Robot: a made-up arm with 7 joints.
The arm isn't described. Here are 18 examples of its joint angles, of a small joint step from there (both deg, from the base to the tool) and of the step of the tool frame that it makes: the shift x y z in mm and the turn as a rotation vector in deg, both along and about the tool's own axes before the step.
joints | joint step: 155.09 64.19 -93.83 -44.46 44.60 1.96 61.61 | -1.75 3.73 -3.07 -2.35 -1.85 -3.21 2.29
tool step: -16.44 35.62 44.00 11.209 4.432 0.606
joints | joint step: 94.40 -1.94 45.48 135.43 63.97 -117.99 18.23 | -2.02 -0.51 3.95 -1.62 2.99 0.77 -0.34
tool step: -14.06 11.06 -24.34 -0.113 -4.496 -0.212
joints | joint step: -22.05 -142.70 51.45 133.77 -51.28 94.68 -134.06 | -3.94 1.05 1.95 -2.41 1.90 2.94 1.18
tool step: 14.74 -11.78 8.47 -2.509 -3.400 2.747
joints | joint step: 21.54 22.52 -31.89 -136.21 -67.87 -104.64 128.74 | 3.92 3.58 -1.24 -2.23 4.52 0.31 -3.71
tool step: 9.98 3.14 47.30 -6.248 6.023 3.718
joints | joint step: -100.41 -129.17 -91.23 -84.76 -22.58 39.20 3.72 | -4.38 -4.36 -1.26 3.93 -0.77 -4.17 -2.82
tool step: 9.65 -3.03 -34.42 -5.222 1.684 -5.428
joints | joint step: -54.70 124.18 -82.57 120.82 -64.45 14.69 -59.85 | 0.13 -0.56 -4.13 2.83 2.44 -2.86 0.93
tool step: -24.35 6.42 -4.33 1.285 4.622 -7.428
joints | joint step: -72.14 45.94 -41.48 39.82 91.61 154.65 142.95 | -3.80 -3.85 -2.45 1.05 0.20 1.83 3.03
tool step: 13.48 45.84 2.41 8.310 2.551 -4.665
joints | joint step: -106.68 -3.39 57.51 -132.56 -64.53 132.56 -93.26 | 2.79 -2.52 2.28 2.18 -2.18 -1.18 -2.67
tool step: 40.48 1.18 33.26 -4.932 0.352 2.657
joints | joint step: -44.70 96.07 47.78 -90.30 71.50 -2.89 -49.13 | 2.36 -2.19 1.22 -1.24 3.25 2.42 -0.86
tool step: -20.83 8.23 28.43 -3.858 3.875 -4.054
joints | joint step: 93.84 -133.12 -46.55 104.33 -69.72 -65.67 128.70 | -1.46 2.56 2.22 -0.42 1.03 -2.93 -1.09
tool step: -5.63 0.86 16.65 0.038 1.831 -2.015
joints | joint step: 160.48 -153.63 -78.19 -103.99 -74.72 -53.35 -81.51 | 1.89 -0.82 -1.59 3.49 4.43 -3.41 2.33
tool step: -14.94 17.99 3.52 -1.482 -0.482 -2.944
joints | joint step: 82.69 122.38 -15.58 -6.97 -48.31 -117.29 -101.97 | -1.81 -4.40 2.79 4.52 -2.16 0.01 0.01
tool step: -4.92 -18.45 -23.50 -2.776 -5.111 -0.186
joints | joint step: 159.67 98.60 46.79 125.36 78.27 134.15 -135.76 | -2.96 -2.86 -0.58 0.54 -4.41 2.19 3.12
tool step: 8.46 -34.84 8.07 0.069 -4.783 4.004
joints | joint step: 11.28 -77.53 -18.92 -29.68 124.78 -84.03 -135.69 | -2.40 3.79 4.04 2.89 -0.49 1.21 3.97
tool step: -15.04 26.67 -34.89 8.846 -5.091 -1.096
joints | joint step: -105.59 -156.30 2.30 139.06 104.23 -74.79 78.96 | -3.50 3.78 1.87 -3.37 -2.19 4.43 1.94
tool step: 8.99 13.36 -31.88 2.779 -3.121 -3.246
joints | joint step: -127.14 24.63 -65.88 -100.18 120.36 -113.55 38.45 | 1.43 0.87 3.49 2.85 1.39 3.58 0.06
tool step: -26.36 -10.19 18.23 -0.999 3.909 4.350
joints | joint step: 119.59 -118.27 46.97 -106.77 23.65 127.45 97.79 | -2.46 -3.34 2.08 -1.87 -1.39 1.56 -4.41
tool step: -5.47 -13.40 30.03 -4.113 1.015 4.487
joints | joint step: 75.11 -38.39 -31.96 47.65 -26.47 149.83 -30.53 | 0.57 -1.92 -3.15 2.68 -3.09 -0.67 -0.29
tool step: 6.00 -9.82 -0.28 1.087 2.518 0.816
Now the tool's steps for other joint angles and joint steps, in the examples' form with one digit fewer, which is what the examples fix.
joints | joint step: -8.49 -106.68 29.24 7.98 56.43 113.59 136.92 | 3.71 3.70 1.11 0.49 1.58 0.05 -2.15
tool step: 11.0 -30.4 33.3 -3.86 -0.31 4.26
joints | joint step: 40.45 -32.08 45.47 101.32 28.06 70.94 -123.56 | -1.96 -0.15 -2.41 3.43 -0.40 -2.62 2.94
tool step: 4.4 7.3 5.3 2.53 4.37 -1.34
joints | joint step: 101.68 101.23 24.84 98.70 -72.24 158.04 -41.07 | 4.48 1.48 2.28 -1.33 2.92 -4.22 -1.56
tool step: 1.0 48.2 26.9 -2.85 0.37 -2.80
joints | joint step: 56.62 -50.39 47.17 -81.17 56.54 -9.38 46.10 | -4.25 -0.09 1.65 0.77 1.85 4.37 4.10
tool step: 32.1 40.6 -42.7 -0.87 -2.72 -5.75
